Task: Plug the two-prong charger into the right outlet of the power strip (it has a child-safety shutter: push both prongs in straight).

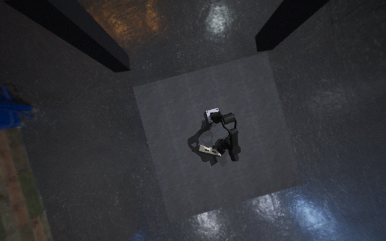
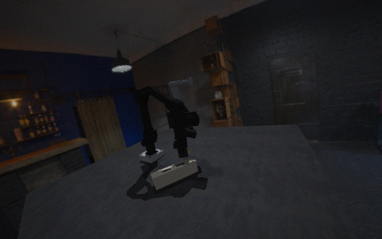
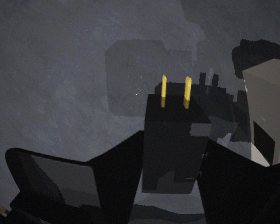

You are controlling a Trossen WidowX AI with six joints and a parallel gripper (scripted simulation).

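The dark charger lies 1 cm ahead of my gripper tip, 1 cm to the left of it and 1 cm above it.
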